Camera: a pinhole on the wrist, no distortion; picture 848 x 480 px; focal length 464.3 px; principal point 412.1 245.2 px. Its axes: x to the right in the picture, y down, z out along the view. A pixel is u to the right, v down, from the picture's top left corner.
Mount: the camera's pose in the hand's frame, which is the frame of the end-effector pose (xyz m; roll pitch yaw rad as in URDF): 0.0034 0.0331 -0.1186 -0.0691 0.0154 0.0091
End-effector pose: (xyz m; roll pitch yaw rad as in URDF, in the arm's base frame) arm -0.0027 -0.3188 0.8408 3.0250 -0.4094 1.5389
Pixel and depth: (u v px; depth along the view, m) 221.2 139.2 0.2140
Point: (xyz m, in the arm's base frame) 0.0061 -0.3539 0.7177
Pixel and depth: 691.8 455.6 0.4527
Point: 0.3152 0.0405 0.6949
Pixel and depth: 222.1 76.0 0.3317
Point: -0.0429 -0.3422 0.5806
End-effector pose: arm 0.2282 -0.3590 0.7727 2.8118 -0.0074 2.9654
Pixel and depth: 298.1 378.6 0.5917
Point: 0.4248 -0.0091 0.4130
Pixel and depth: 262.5 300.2 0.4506
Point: 0.3977 -0.1692 0.4977
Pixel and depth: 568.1 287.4 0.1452
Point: 0.1856 -0.2888 0.7682
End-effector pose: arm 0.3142 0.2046 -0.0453 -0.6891 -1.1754 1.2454
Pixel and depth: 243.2 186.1 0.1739
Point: 0.2473 0.1748 -0.0864
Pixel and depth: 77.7 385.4 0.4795
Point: -0.1348 0.0810 -0.3009
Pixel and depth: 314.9 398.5 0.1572
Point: 0.2297 0.2545 -0.0838
